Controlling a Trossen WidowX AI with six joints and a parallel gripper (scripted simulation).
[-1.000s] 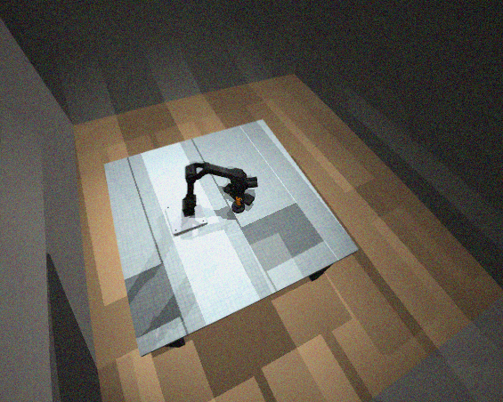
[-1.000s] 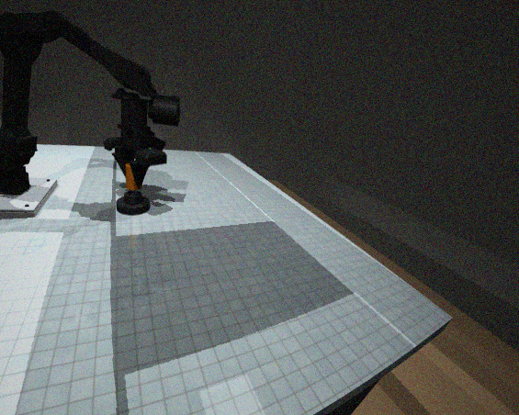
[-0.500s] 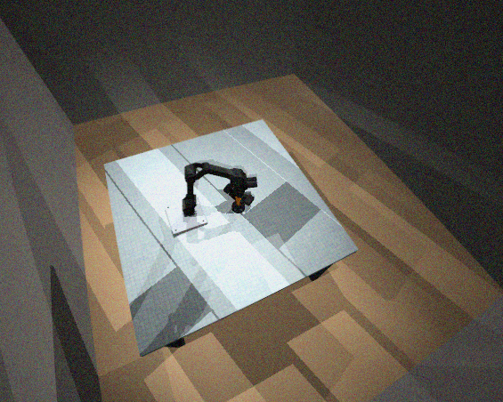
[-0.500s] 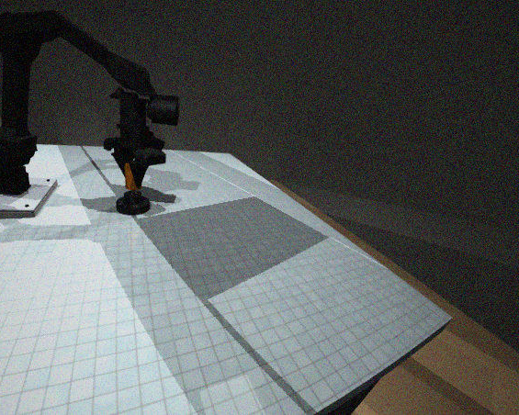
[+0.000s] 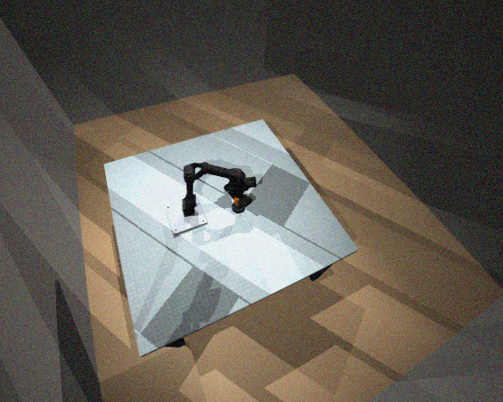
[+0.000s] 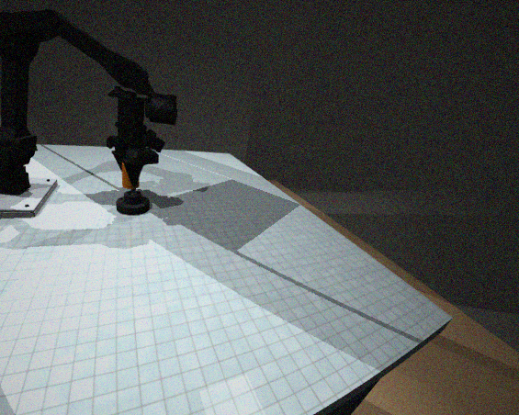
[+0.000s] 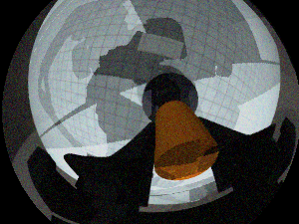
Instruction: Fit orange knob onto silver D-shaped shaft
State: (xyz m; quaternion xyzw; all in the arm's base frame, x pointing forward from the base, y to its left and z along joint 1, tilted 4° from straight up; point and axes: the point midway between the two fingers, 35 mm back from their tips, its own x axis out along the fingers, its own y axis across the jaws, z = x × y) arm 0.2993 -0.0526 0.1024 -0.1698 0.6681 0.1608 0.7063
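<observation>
The dark round pedestal lies 40 mm below my gripper tip. Round my gripper tip: orange knob 30 mm above.
</observation>
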